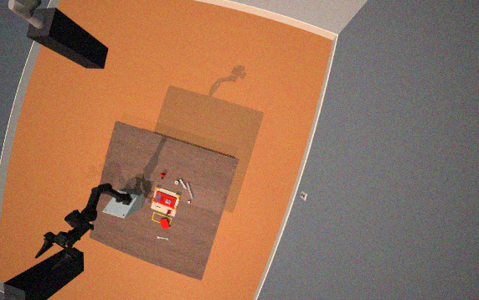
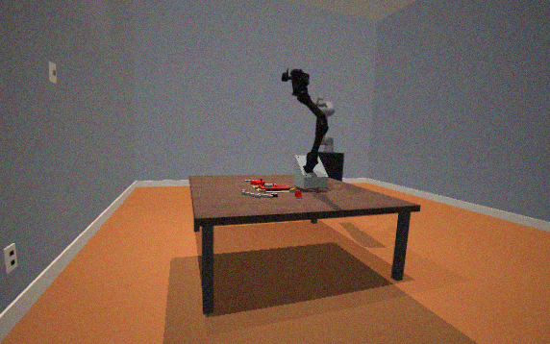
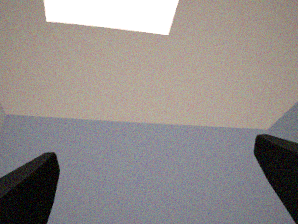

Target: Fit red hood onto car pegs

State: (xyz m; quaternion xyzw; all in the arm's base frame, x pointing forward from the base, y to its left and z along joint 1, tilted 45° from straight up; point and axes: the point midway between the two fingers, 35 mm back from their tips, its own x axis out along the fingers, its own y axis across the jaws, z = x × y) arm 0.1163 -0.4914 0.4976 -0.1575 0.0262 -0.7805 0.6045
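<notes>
Now: the red hood 16 cm ahead of my gripper tip, 20 cm to the right of it and 84 cm below it. The rest, counted from my gripper tip: small wrench (14 cm ahead, 36 cm to the right, 85 cm below).
</notes>
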